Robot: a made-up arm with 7 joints.
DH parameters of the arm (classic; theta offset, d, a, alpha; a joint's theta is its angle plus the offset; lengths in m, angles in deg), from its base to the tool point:
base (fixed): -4.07 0 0 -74.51
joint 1: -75.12 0.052 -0.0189 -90
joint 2: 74 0 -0.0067 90
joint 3: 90 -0.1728 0.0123 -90
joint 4: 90 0.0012 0.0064 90
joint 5: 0 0.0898 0 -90
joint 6: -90 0 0.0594 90
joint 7: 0 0 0 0
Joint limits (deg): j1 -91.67..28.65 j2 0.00..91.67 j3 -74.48..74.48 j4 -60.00..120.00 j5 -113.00..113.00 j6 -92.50..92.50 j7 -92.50..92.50
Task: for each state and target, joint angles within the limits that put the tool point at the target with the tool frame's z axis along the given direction. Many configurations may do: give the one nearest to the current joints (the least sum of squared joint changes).
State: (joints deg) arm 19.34 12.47 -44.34 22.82 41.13 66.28 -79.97
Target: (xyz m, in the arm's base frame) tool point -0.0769 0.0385 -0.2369 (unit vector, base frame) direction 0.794 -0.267 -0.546
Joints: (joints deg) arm 28.57 0.00 -23.95 -8.69 14.08 92.33 -79.97
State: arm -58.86 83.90 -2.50 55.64 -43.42 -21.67 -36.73
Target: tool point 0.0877 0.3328 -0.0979 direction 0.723 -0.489 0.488
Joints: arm -1.73 78.20 -16.45 51.81 -43.36 -12.03 -36.73
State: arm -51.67 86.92 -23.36 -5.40 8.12 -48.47 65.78
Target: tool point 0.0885 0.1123 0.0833 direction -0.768 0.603 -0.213
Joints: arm -65.91 91.67 -23.87 -32.05 -38.72 -75.99 65.78
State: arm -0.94 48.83 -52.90 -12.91 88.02 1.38 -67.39
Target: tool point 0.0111 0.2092 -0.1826 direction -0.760 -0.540 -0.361
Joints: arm 18.97 73.25 -43.20 -0.94 74.81 12.37 -67.39
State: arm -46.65 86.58 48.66 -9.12 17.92 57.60 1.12
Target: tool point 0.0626 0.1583 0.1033 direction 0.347 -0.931 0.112
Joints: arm -39.88 77.68 33.39 -51.59 61.56 54.11 1.12
